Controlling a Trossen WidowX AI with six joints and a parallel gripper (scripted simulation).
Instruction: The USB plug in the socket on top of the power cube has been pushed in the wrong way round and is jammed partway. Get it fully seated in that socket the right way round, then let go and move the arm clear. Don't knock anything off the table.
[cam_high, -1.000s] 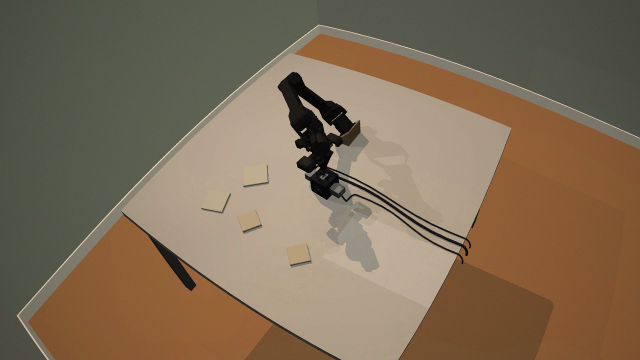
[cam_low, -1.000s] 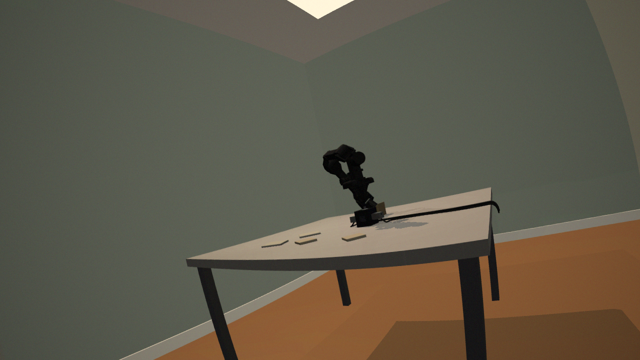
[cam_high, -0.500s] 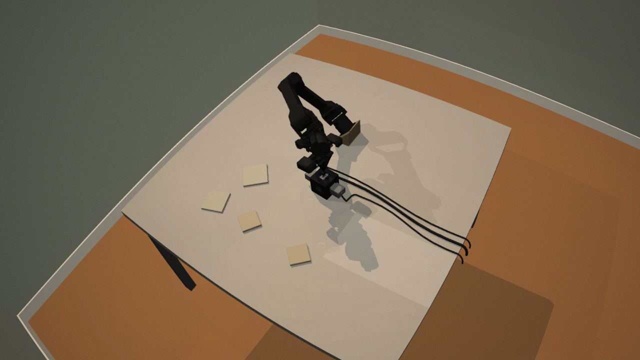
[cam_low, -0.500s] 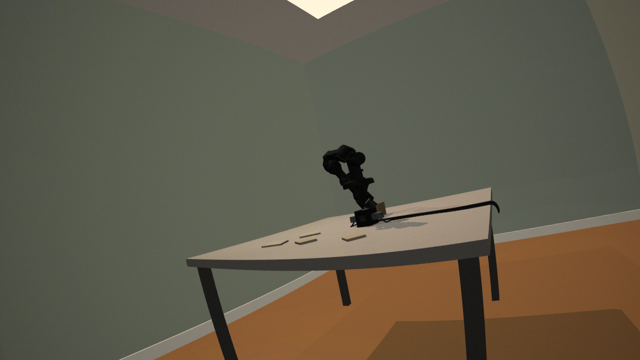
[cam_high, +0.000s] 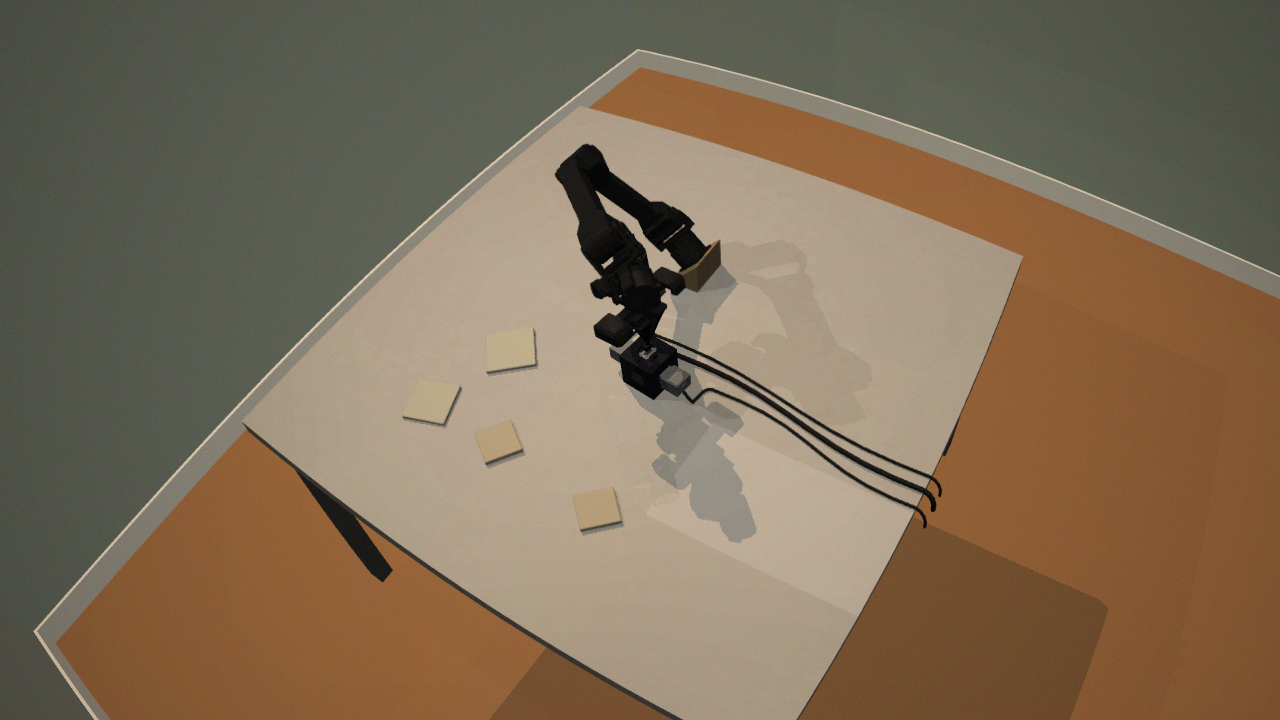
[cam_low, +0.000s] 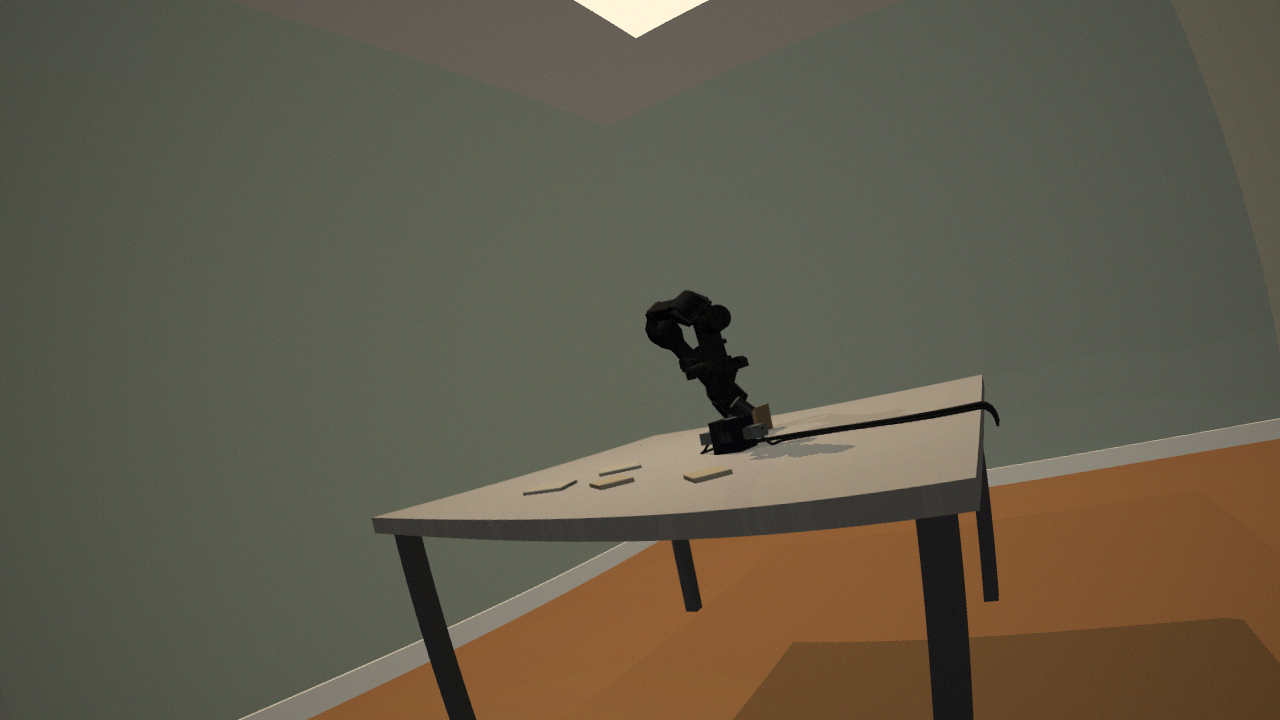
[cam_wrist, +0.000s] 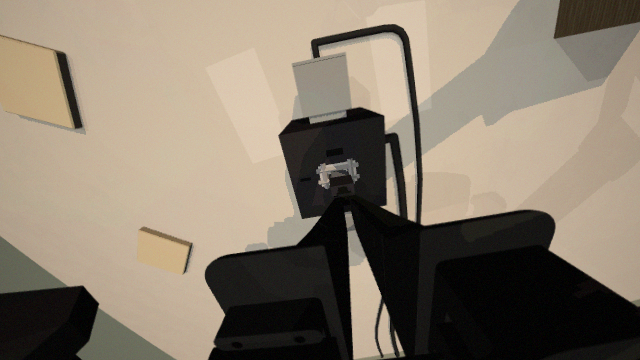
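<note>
Now: the dark USB plug 20 mm below my gripper tip. Also, from my gripper tip: socket: 40 mm below.
</note>
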